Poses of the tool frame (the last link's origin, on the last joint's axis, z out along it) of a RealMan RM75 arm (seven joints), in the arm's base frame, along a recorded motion.
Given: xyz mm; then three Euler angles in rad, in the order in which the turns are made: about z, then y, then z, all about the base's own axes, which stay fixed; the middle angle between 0 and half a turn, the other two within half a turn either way.
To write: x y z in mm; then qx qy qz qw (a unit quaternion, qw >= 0). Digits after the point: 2 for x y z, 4 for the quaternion.
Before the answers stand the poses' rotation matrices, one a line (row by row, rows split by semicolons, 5 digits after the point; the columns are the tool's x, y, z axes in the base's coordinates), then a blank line. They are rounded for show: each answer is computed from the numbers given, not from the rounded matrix.
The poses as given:
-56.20 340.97 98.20 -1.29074 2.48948 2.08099
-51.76 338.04 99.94 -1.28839 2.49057 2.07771
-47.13 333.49 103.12 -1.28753 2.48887 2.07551
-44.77 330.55 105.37 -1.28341 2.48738 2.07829
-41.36 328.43 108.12 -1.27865 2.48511 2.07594
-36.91 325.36 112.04 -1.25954 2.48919 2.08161
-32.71 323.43 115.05 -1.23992 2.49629 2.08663
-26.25 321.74 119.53 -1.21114 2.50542 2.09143
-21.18 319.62 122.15 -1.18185 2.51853 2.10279
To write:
0.94594 0.13181 -0.29636; 0.27761 -0.80155 0.52958; -0.16774 -0.58322 -0.79480
0.94723 0.12726 -0.29420; 0.27246 -0.80317 0.52979; -0.16887 -0.58200 -0.79546
0.94780 0.12420 -0.29369; 0.26993 -0.80282 0.53162; -0.16975 -0.58315 -0.79443
0.94743 0.12211 -0.29574; 0.26948 -0.80282 0.53184; -0.17249 -0.58358 -0.79353
0.94843 0.11506 -0.29536; 0.26378 -0.80321 0.53411; -0.17578 -0.58447 -0.79214
0.94941 0.10266 -0.29680; 0.25310 -0.80961 0.52960; -0.18593 -0.57793 -0.79463
0.95072 0.09010 -0.29667; 0.24073 -0.81751 0.52318; -0.19539 -0.56882 -0.79892
0.95282 0.06920 -0.29553; 0.22001 -0.82822 0.51540; -0.20910 -0.55611 -0.80438
0.95364 0.05436 -0.29599; 0.20397 -0.83995 0.50288; -0.22128 -0.53994 -0.81210

-56.20 340.97 98.20 -0.9410 -0.1088 0.1233 0.2956
-51.76 338.04 99.94 -0.9415 -0.1061 0.1230 0.2952
-47.13 333.49 103.12 -0.9414 -0.1047 0.1231 0.2960
-44.77 330.55 105.37 -0.9412 -0.1040 0.1244 0.2963
-41.36 328.43 108.12 -0.9412 -0.1006 0.1251 0.2971
-36.91 325.36 112.04 -0.9426 -0.0944 0.1280 0.2938
-32.71 323.43 115.05 -0.9443 -0.0876 0.1303 0.2891
-26.25 321.74 119.53 -0.9468 -0.0764 0.1333 0.2829
-21.18 319.62 122.15 -0.9494 -0.0680 0.1362 0.2746

